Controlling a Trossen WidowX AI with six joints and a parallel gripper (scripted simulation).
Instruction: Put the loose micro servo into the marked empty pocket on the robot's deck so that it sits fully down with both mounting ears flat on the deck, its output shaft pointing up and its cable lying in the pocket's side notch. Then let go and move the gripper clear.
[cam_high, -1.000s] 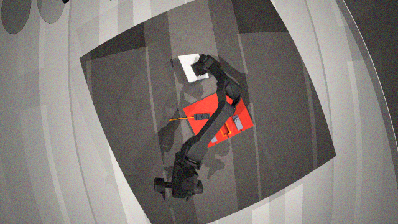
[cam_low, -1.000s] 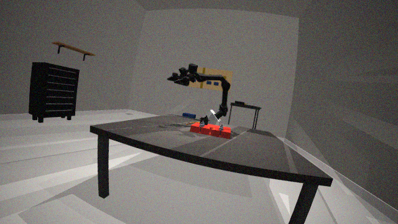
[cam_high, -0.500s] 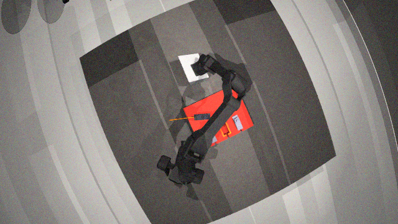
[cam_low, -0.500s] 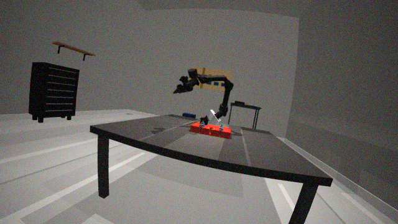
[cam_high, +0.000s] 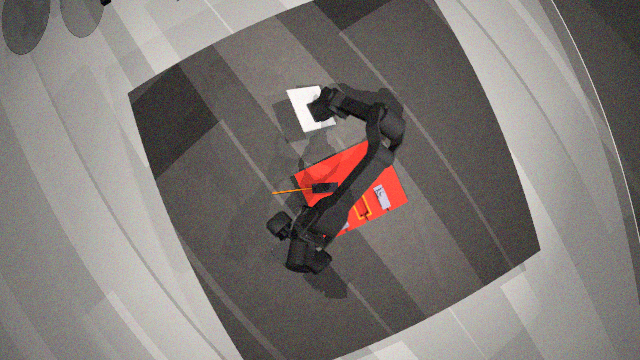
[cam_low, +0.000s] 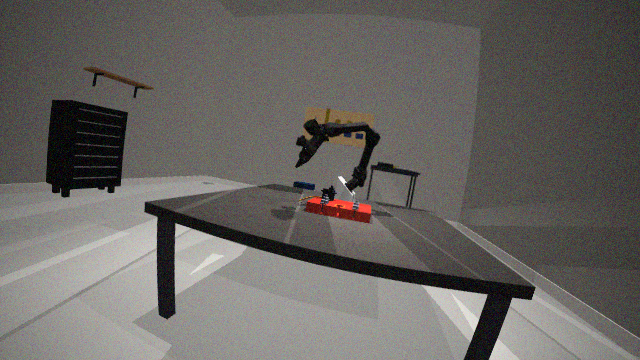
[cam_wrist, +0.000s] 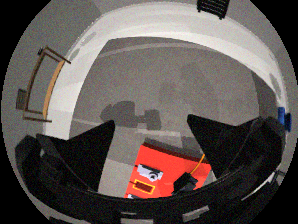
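The red deck is 120 mm behind my gripper tip, 240 mm to the left of it and 180 mm below it.
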